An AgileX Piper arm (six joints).
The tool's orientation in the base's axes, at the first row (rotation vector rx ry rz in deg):
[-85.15 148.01 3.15]
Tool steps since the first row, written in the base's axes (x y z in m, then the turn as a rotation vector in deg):
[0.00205 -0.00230 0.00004 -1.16 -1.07 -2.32]
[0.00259 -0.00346 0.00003 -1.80 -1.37 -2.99]
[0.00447 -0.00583 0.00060 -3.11 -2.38 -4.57]
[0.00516 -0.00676 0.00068 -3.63 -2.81 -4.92]
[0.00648 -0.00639 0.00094 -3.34 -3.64 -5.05]
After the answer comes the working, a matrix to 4 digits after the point.
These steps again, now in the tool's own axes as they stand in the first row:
[0.00095 -0.00293 -0.00005 1.85 0.57 2.03]
[0.00168 -0.00398 -0.00010 2.53 1.00 2.58]
[0.00269 -0.00683 -0.00070 4.29 1.70 3.87]
[0.00313 -0.00789 -0.00080 4.97 1.94 4.10]
[0.00212 -0.00886 -0.00086 5.55 1.28 4.17]

The tool's axes in the first row as the columns of a matrix, in the base's axes (rounded; the answer above uses it unrounded):
[-0.4931 -0.8616 0.1205]
[-0.8557 0.5054 0.1116]
[-0.1571 -0.0481 -0.9864]

